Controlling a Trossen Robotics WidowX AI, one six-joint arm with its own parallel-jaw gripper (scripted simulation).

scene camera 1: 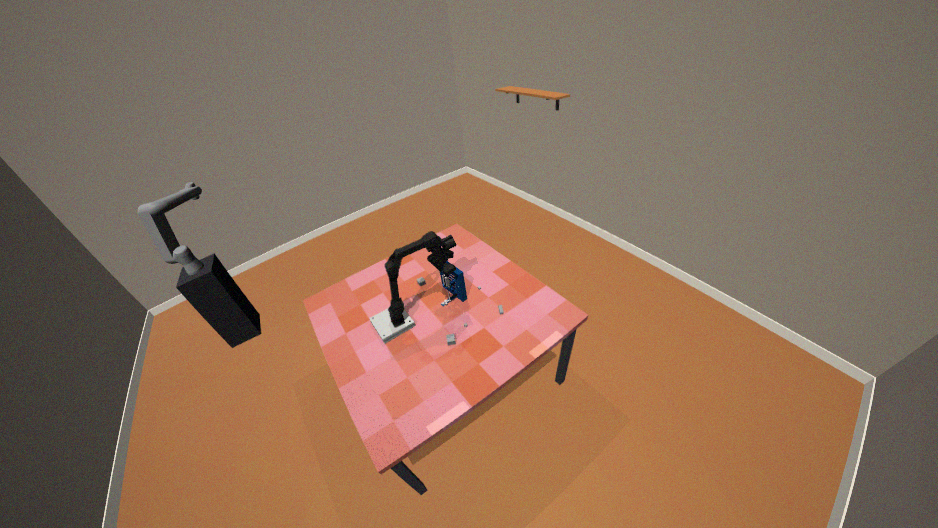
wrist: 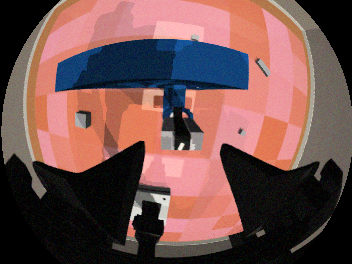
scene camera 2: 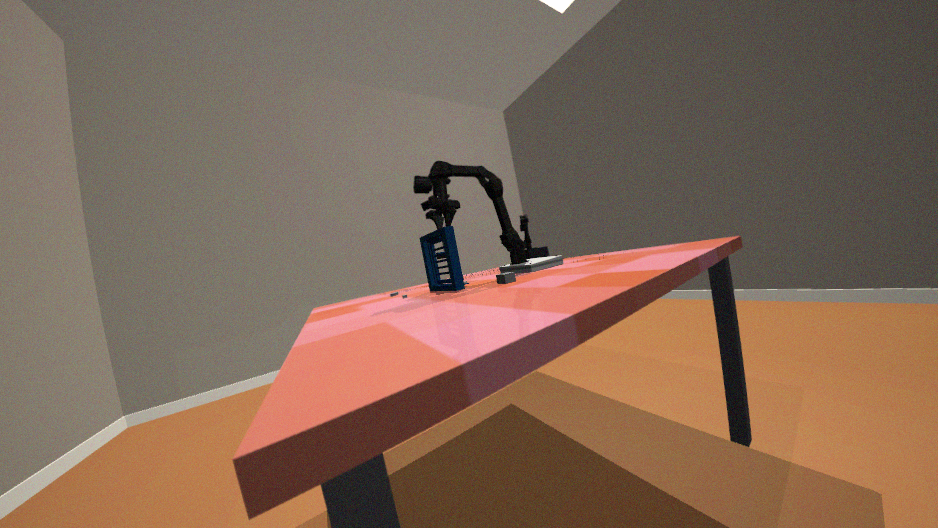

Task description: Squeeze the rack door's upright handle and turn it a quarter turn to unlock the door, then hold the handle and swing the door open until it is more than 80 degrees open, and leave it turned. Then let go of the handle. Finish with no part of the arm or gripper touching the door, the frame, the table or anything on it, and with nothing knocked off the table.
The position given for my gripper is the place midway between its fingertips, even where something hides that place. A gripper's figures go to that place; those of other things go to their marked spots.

My gripper (wrist: 184, 148) is 0.10 m from the lens. A blue rack (wrist: 189, 61): 0.10 m from the lens.
